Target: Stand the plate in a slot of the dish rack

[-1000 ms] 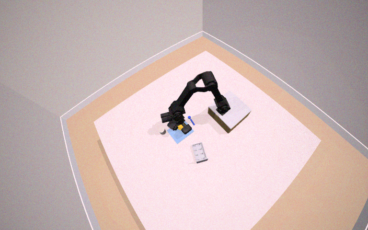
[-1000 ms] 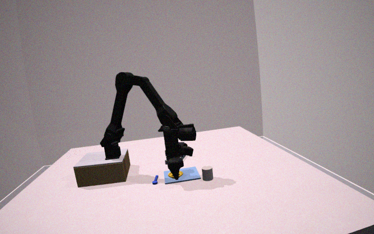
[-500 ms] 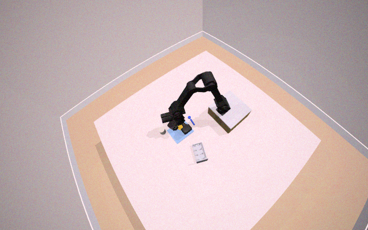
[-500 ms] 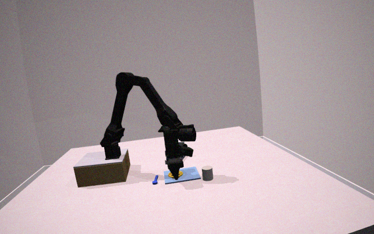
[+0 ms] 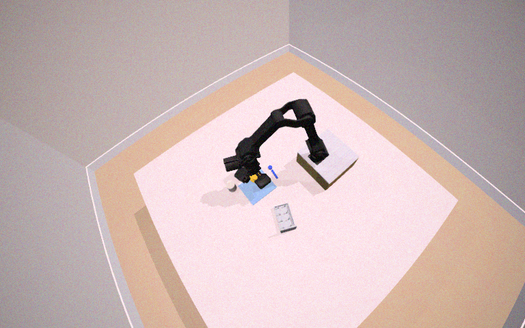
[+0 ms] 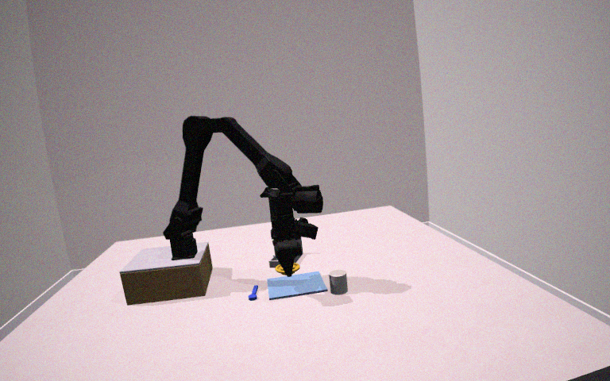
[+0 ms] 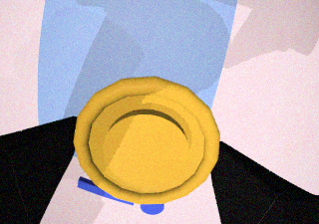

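Right now my gripper tip is 50 mm above the light blue mat, 20 mm to the right of it and 20 mm short of it. From my gripper tip the other things lie so: yellow plate: 10 mm above; small grey cup: 120 mm ahead, 50 mm to the right, 30 mm below; blue spoon: 100 mm behind, 50 mm below.
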